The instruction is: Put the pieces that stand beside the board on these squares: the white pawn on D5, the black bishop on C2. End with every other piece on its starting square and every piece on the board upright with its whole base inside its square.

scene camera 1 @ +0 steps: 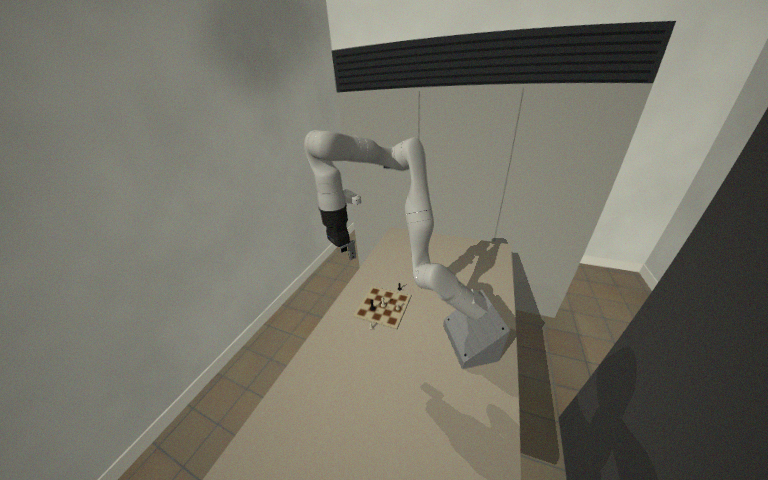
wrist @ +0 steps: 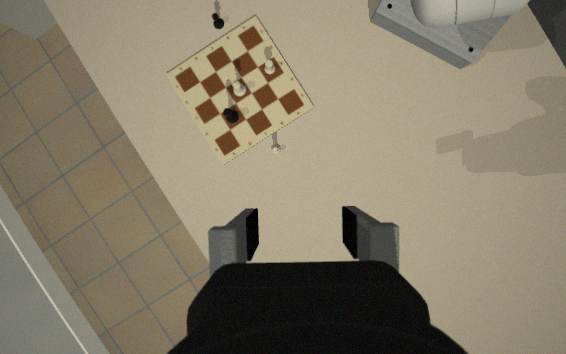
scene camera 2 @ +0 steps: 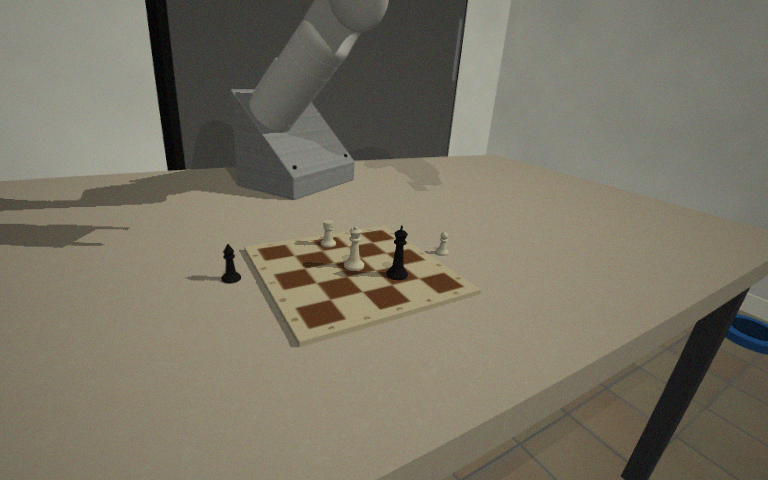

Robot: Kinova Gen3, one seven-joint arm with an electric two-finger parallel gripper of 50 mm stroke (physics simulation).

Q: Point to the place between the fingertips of my gripper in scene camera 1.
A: At 348,254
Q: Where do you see a board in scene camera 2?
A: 319,299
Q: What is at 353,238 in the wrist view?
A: My gripper.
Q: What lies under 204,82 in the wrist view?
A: A board.
